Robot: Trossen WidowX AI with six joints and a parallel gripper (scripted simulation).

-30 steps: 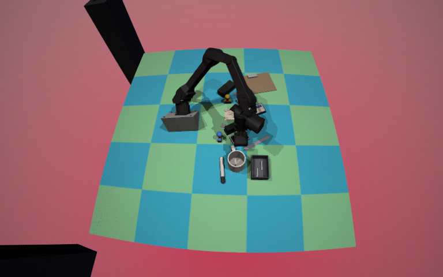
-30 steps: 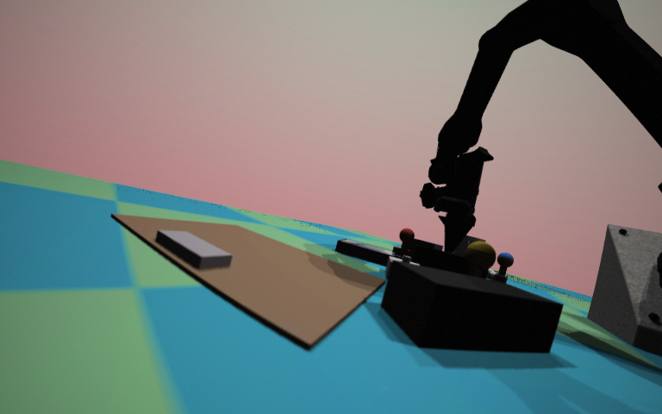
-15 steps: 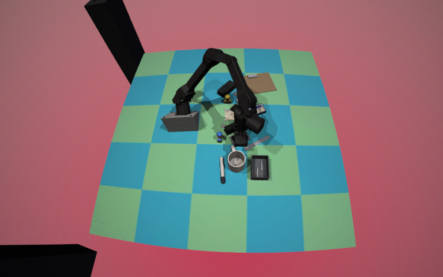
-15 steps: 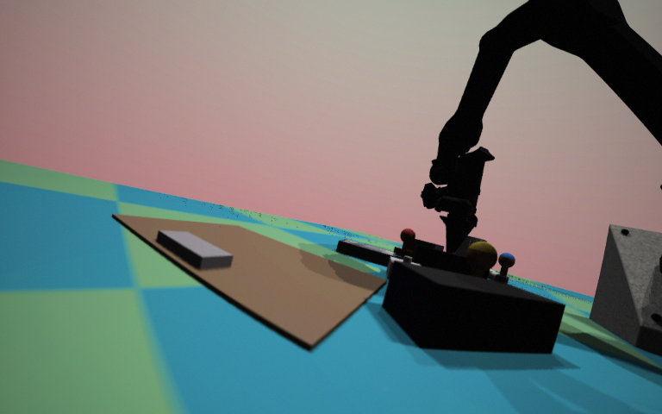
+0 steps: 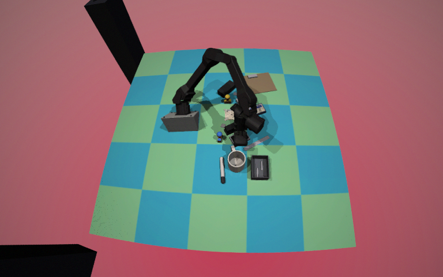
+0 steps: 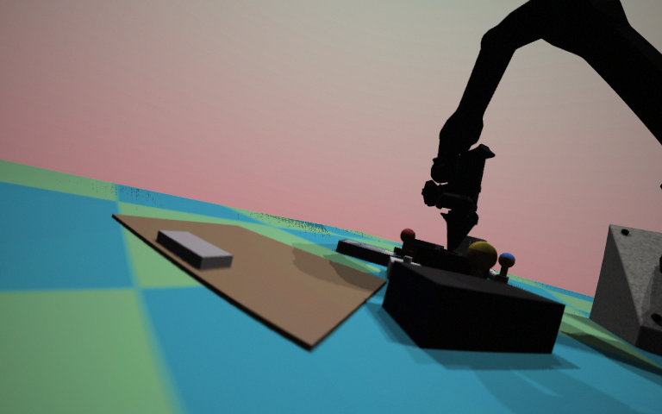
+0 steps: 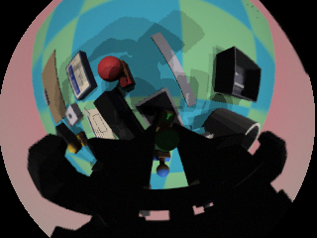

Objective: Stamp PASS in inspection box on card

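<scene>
My gripper tip is 4 cm above the black-framed ink pad. Also, from my gripper tip: grey ruler (9 cm ahead, 1 cm to the right, 4 cm below); black bar (2 cm behind, 6 cm to the left, 3 cm below); green stamp (right at my gripper tip).
</scene>
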